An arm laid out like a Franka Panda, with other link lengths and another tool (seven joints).
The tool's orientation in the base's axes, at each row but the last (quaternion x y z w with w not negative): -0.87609 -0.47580 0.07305 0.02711; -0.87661 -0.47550 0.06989 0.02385; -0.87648 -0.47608 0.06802 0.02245; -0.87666 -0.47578 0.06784 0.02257; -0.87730 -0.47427 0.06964 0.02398; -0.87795 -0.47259 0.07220 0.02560; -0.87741 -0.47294 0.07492 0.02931
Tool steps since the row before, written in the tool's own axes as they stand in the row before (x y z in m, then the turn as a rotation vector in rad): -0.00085 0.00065 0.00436 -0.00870 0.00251 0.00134; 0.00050 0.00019 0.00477 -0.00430 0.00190 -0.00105; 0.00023 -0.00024 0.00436 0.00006 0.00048 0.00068; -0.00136 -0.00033 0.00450 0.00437 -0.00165 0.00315; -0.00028 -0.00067 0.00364 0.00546 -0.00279 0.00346; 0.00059 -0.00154 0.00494 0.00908 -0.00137 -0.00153; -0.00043 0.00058 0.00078 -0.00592 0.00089 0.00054
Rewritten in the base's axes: -0.00059 -0.00116 -0.00430 -0.00279 -0.00869 -0.00073; -0.00027 0.00020 -0.00479 -0.00058 -0.00461 0.00126; -0.00069 0.00021 -0.00431 0.00034 -0.00023 -0.00073; -0.00164 -0.00107 -0.00429 0.00054 0.00448 -0.00337; -0.00123 0.00005 -0.00350 0.00014 0.00601 -0.00366; -0.00170 0.00123 -0.00477 0.00403 0.00836 0.00074; 0.00012 -0.00069 -0.00080 -0.00256 -0.00544 -0.00003
